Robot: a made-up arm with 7 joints.
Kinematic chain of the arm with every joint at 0, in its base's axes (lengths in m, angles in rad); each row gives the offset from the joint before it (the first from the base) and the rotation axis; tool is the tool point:
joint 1: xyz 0 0 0 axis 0 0.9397 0.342
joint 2: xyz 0 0 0 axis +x
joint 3: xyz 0 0 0 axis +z
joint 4: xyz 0.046 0 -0.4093 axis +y
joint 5: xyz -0.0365 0 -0.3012 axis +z
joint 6: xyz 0 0 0 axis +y
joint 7: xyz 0 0 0 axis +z
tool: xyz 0 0 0
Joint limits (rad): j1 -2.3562..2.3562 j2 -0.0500..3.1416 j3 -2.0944..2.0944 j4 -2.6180..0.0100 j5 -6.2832..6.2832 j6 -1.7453..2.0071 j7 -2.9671..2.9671
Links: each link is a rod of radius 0.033 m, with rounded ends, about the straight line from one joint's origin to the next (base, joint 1, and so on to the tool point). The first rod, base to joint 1, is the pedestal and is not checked.
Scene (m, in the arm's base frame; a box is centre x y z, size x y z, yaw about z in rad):
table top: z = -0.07
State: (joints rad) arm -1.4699 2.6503 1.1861 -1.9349 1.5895 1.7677 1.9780
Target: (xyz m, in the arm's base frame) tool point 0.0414 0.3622 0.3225
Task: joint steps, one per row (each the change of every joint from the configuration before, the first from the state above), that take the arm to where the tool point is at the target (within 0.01 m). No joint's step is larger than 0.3 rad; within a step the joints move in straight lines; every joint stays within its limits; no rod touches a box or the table.
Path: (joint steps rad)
1: 0.0902 -0.2615 -0.0298 0.0065 0.0000 0.0000 0.0000
2: 0.0902 -0.2615 -0.0298 0.0064 0.0000 0.0000 0.0000
3: 0.0902 -0.2615 -0.0297 0.0065 0.0000 0.0000 0.0000
4: 0.0902 -0.2615 -0.0298 0.0064 0.0000 0.0000 0.0000
5: 0.0902 -0.2615 -0.0298 0.0065 0.0000 0.0000 0.0000

